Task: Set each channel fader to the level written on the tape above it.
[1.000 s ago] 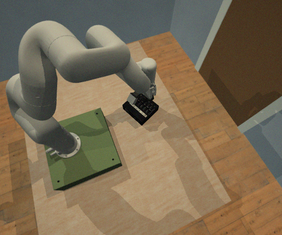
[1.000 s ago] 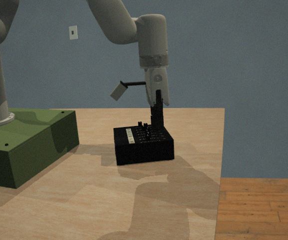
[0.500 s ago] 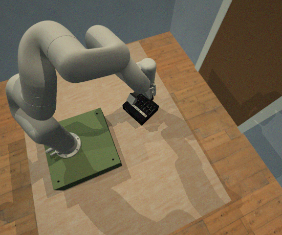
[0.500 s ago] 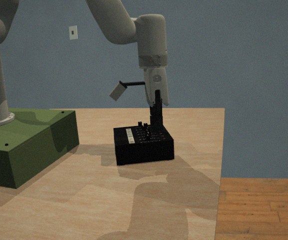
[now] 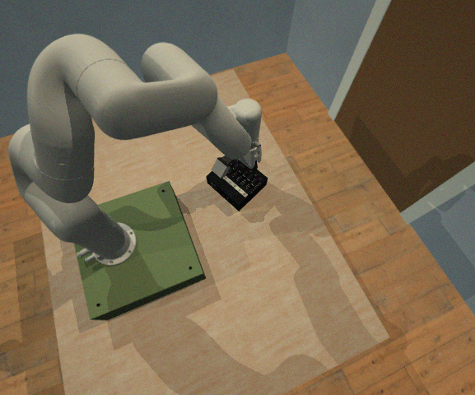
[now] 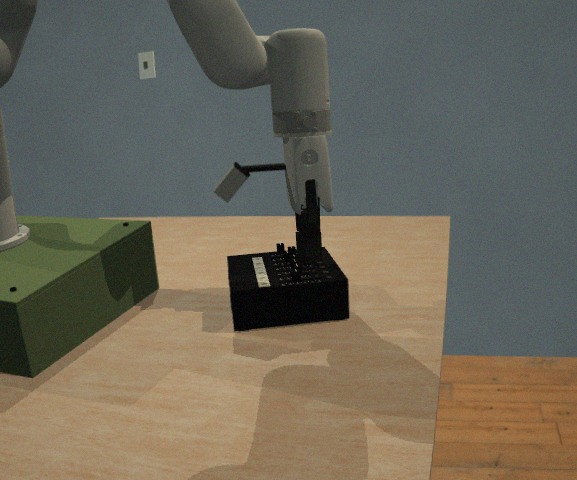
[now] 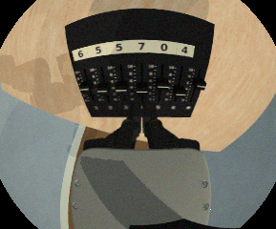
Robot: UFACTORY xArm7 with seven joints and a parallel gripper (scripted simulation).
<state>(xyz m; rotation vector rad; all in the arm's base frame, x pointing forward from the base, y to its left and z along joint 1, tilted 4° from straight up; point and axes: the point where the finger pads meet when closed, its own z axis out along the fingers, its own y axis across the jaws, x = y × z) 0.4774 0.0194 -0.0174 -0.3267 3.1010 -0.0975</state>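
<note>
Now: hand 5 cm past the master fader, 6 cm to the right of it and 1 cm above it. The rest, counted from my hand: fader cap (2 cm behind, 1 cm below).
</note>
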